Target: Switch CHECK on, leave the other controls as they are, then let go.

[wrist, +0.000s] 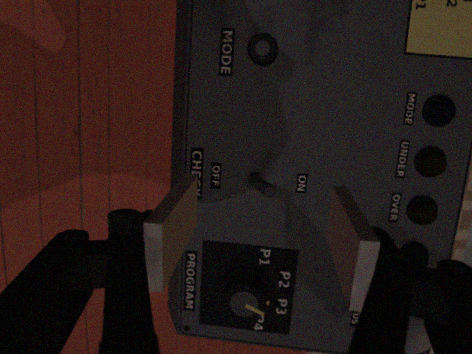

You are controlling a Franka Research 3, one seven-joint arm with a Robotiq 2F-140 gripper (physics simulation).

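The CHECK switch (pixel 262 184) is a small dark lever on the grey panel (pixel 320 100), between the OFF label (pixel 215 175) and the ON label (pixel 301 183). Its tip leans towards the ON side and a little towards the PROGRAM dial. The CHECK label (pixel 197 165) is partly hidden by the left finger. My gripper (pixel 262 206) is open and empty, with its fingers apart on either side of the lever in the view. Neither finger appears to touch it. Their height above the panel is hard to tell.
The MODE knob (pixel 263 49) is at the top. The PROGRAM dial (pixel 243 304) is at the bottom, its yellow mark near P4. Dark round MODE (pixel 439 110), UNDER (pixel 430 161) and OVER (pixel 422 209) lamps and a yellow label (pixel 440 30) are on the right. Reddish wood (pixel 100 100) lies left.
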